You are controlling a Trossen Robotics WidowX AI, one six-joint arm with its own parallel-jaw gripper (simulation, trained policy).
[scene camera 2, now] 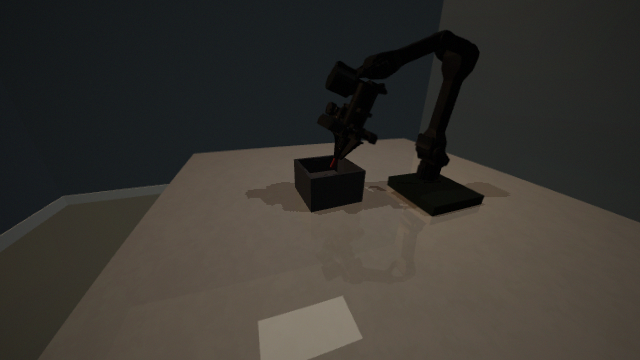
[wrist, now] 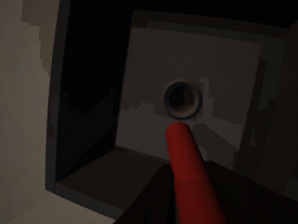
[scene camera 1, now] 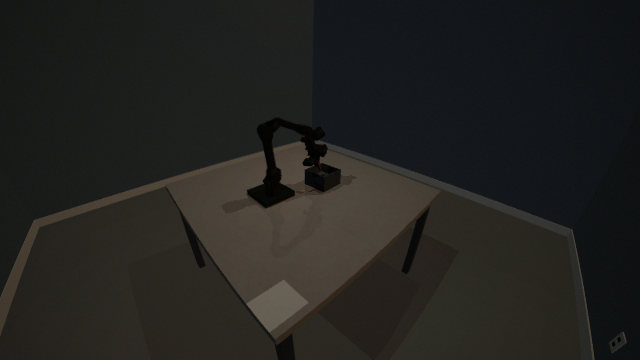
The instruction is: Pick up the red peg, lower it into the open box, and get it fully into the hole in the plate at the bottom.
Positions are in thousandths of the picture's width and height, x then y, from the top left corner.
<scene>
dark box: scene camera 2 541, 521; wrist 284, 739; scene camera 1 505, 510
</scene>
